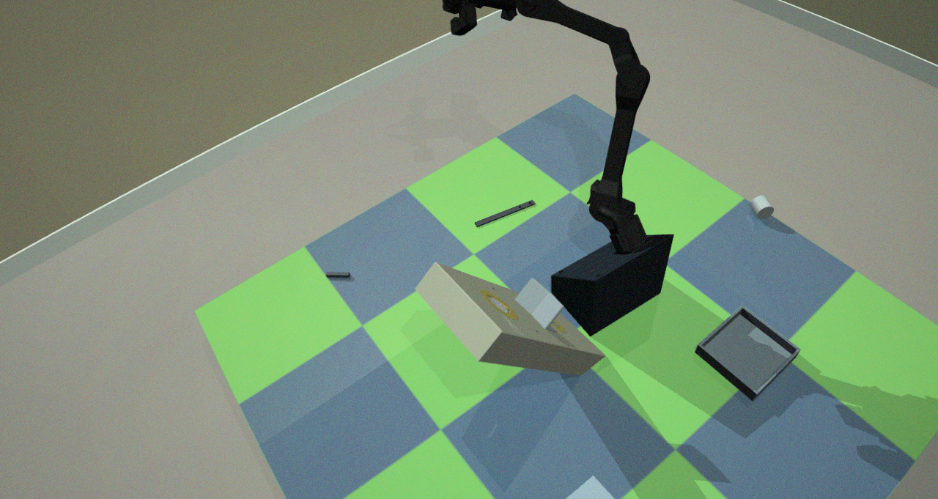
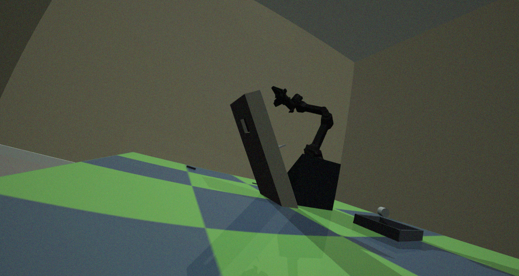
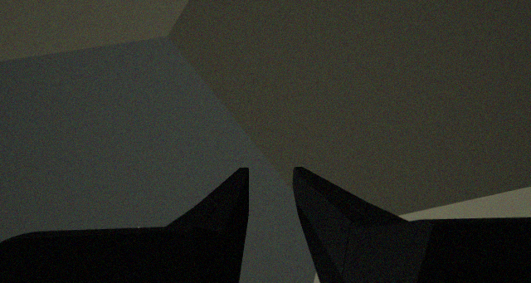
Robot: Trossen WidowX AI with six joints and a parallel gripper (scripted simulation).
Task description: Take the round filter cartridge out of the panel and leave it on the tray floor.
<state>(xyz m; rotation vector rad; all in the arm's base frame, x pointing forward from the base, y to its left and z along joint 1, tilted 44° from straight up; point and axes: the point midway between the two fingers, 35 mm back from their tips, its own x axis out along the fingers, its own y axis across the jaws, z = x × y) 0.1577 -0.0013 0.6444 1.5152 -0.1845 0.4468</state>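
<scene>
Right now the grey round filter cartridge is 460 mm to the left of my gripper tip, 380 mm below it and 210 mm ahead of it. Round my gripper tip: dark tray 730 mm to the left, 640 mm below, 230 mm behind; then pale grey flap 470 mm below, 460 mm to the left, 110 mm ahead; then short black piece 650 mm below, 360 mm ahead, 30 mm to the right.
</scene>
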